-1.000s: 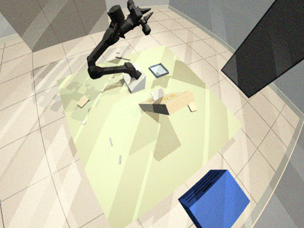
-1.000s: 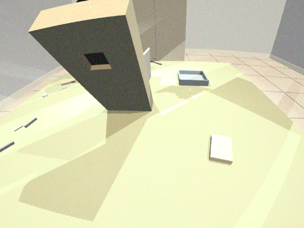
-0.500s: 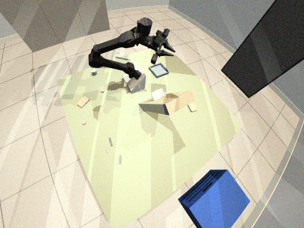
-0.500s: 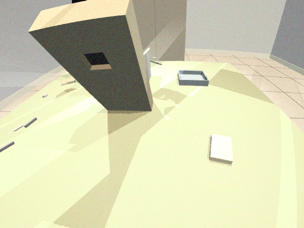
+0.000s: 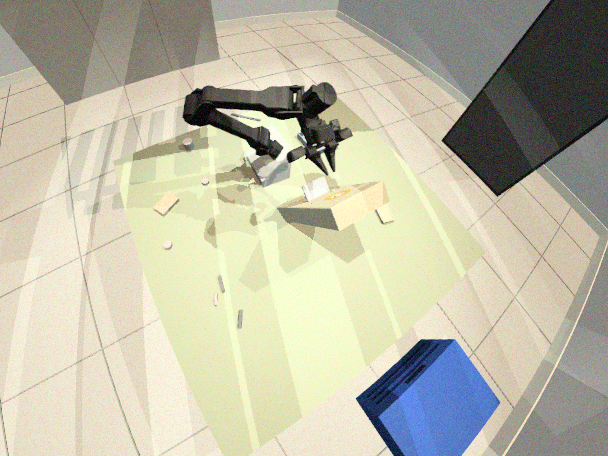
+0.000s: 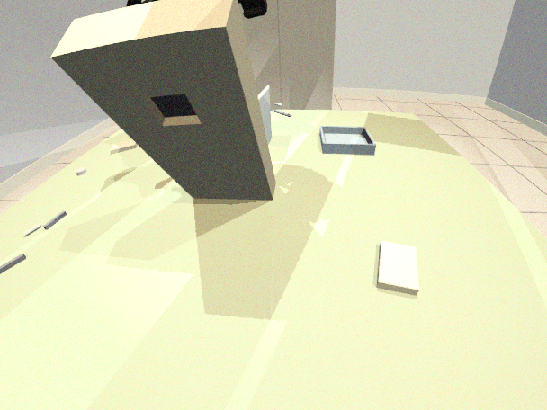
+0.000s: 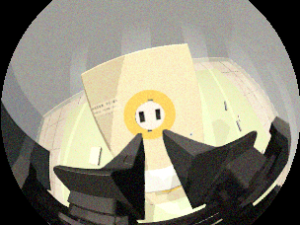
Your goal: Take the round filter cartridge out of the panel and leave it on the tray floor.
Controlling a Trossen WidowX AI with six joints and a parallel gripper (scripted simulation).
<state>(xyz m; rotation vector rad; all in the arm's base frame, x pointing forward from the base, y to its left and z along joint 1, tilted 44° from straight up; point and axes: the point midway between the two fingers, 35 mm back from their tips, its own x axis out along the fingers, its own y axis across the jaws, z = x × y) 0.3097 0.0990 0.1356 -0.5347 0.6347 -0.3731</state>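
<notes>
Now: gripper tip 60 mm short of the round filter cartridge, 50 mm above it and 10 mm to the left of it. Round my gripper tip: blue-grey tray 360 mm behind, 310 mm to the left, 310 mm below.
</notes>
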